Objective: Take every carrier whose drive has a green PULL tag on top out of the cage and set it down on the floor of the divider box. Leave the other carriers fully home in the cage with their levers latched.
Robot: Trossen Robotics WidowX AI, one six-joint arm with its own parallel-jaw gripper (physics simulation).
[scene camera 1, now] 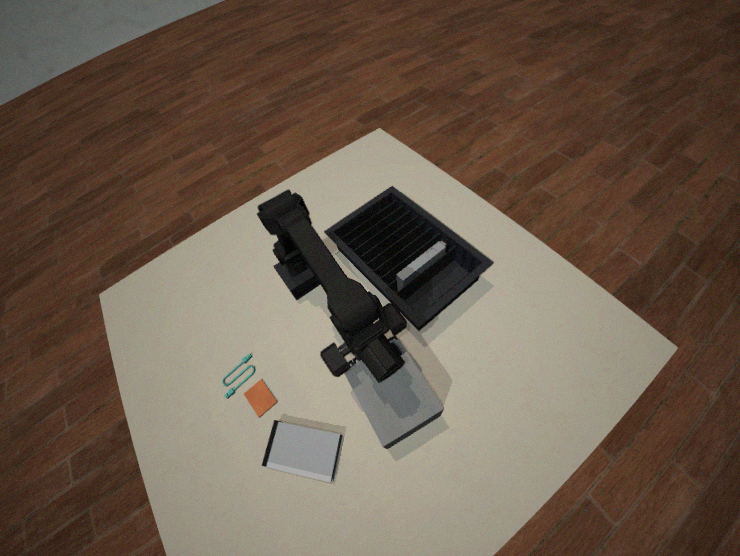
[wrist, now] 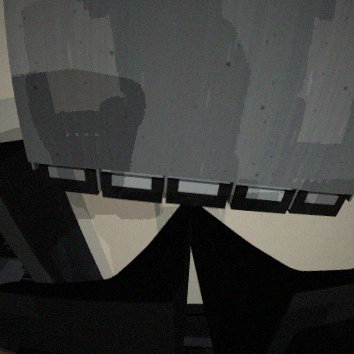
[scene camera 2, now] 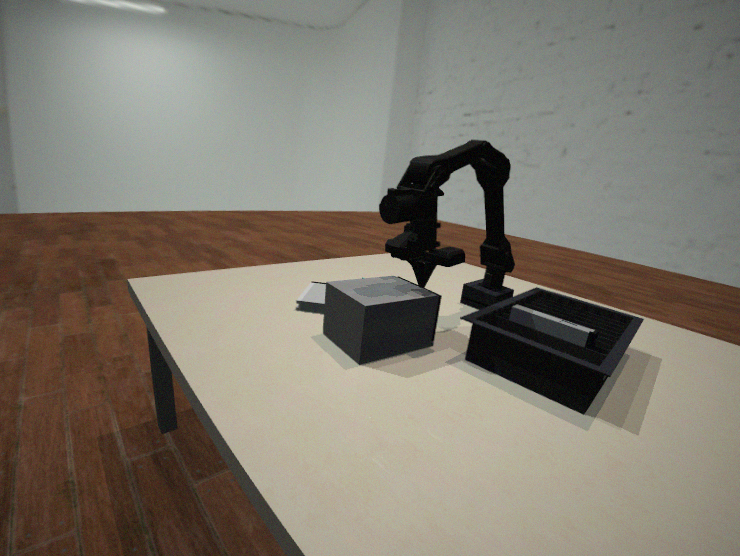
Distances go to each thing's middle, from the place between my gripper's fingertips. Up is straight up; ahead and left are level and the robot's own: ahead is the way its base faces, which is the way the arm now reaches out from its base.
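Labels:
The black divider box (scene camera 2: 569,374) is 19 cm behind my hand, 25 cm to the left of it and 8 cm below it. As for the grey flat drive (scene camera 1: 312,453), my hand is 10 cm above it, 8 cm short of it and 26 cm to the left of it.

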